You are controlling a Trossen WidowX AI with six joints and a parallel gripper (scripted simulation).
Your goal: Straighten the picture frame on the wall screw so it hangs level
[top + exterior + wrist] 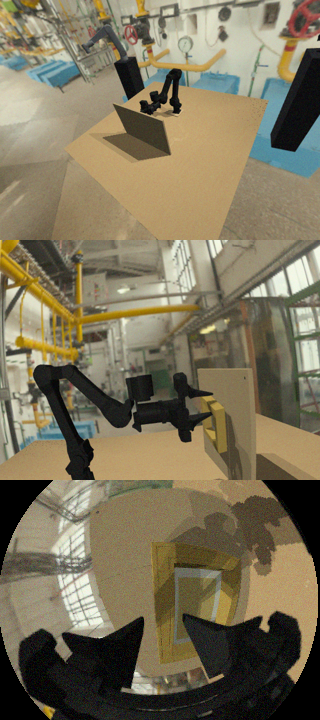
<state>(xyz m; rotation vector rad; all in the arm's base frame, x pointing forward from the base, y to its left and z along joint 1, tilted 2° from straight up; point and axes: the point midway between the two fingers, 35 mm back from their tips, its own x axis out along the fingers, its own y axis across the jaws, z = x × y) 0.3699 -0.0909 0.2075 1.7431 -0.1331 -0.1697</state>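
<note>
The yellow picture frame is 1 cm ahead of my gripper tip, 1 cm to the left of it and 5 cm below it. Also, from my gripper tip: tan wall panel: 2 cm ahead, 7 cm below.
</note>
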